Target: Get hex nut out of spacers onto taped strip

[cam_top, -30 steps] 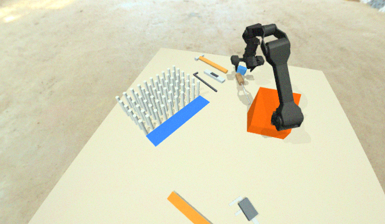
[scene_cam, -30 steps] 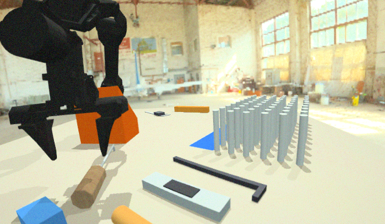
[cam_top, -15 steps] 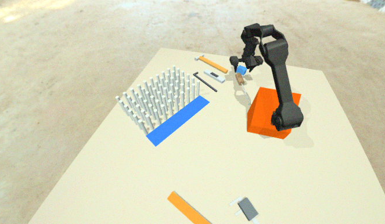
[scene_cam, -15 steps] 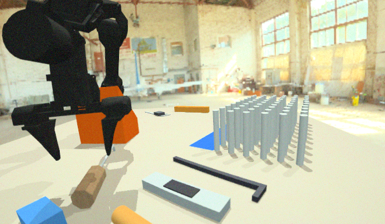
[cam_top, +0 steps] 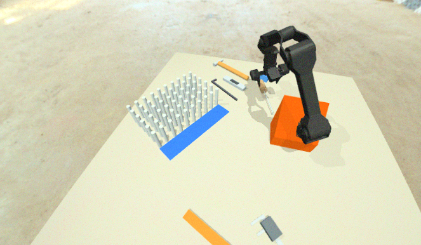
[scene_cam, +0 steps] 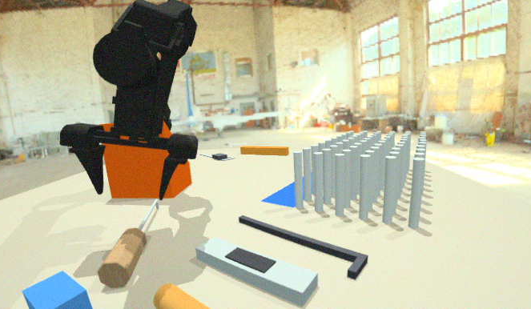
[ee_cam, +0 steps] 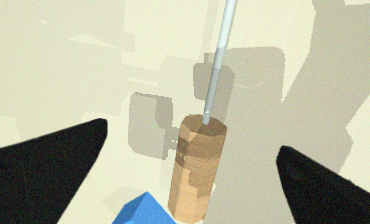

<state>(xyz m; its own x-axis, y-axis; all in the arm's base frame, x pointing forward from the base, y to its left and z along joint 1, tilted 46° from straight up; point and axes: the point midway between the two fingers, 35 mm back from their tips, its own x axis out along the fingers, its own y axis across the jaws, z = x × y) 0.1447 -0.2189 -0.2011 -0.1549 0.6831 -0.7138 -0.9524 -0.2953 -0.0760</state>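
My gripper tip is now 16 cm to the left of the blue cube and 6 cm above it. From my gripper tip the other things lie so: orange bar: 17 cm ahead, 72 cm to the left, 6 cm below; blue taped strip: 32 cm ahead, 31 cm to the left, 8 cm below; grey block: 18 cm ahead, 7 cm to the right, 6 cm below.
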